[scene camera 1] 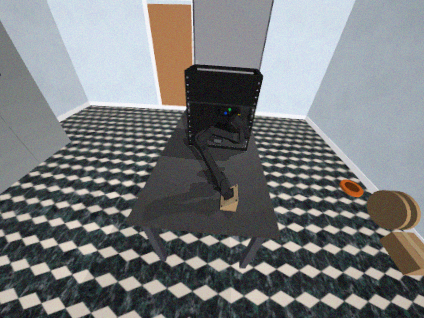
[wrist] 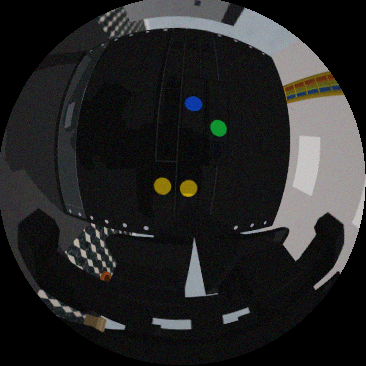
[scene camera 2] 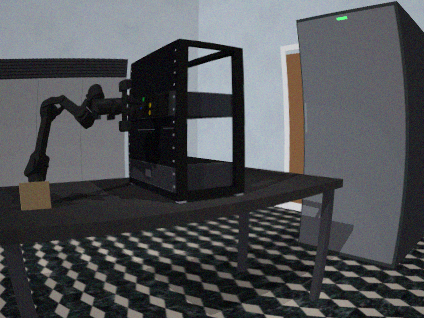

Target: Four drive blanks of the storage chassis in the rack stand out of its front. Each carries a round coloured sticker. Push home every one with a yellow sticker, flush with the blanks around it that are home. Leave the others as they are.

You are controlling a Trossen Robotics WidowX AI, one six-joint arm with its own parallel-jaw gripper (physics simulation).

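The black rack [scene camera 1: 224, 66] [scene camera 2: 238, 150] stands on the table and holds the storage chassis [scene camera 2: 210, 105]. On its front, the blue sticker [scene camera 1: 225, 113] [scene camera 2: 140, 108] [wrist: 193, 103] and the green sticker [scene camera 1: 229, 109] [scene camera 2: 143, 99] [wrist: 218, 128] are near each other. One yellow sticker [scene camera 2: 150, 105] [wrist: 188, 188] is above another yellow sticker [scene camera 2: 149, 112] [wrist: 162, 186] in scene camera 2. The dark blanks' edges are hard to make out, so how far each stands out is unclear. My gripper [scene camera 2: 137, 103] is shut and empty, close in front of the chassis; its fingertips blend into the dark front in the wrist view.
A lower grey unit [scene camera 2: 155, 174] sits at the rack's bottom. My arm's base stands on a wooden block [scene camera 1: 230, 203] [scene camera 2: 35, 196] on the dark table [scene camera 1: 165, 200] [scene camera 2: 280, 185]. A tall grey cabinet [scene camera 2: 352, 130] stands beyond the table. An orange ring [scene camera 1: 342, 186] lies on the floor.
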